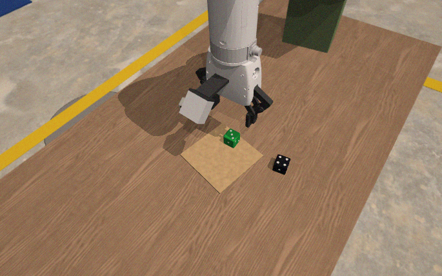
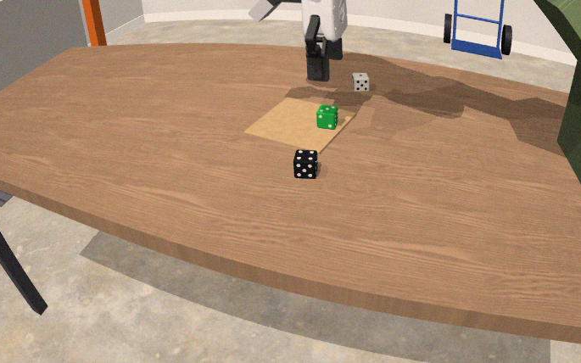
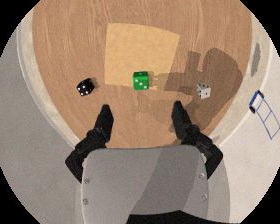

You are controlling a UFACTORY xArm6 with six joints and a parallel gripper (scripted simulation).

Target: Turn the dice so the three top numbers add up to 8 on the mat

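The white die is 17 cm to the right of my hand and 10 cm below it. The rest, counted from my hand: tan mat (4 cm ahead, 1 cm to the left, 11 cm below); green die (10 cm below); black die (3 cm behind, 13 cm to the left, 10 cm below).
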